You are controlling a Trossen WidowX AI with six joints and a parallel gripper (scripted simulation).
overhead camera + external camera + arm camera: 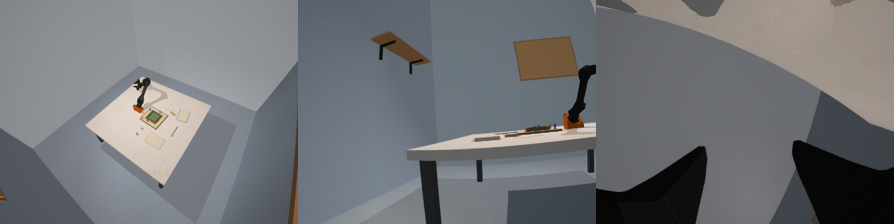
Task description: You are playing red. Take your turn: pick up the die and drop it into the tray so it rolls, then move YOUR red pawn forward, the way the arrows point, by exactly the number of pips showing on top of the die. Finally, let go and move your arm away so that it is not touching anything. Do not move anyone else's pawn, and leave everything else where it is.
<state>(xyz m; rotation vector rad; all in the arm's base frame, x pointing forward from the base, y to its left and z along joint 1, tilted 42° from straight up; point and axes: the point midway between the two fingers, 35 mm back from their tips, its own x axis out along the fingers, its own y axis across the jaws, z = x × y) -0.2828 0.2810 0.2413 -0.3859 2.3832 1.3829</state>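
My gripper tip is 79 cm short of the small wooden block, 22 cm to the left of it and 8 cm above it. The rest, counted from my gripper tip: green pawn: 62 cm ahead, 29 cm to the right, 6 cm below; then blue pawn: 48 cm ahead, 31 cm to the right, 6 cm below; then green tray: 58 cm ahead, 40 cm to the right, 8 cm below.
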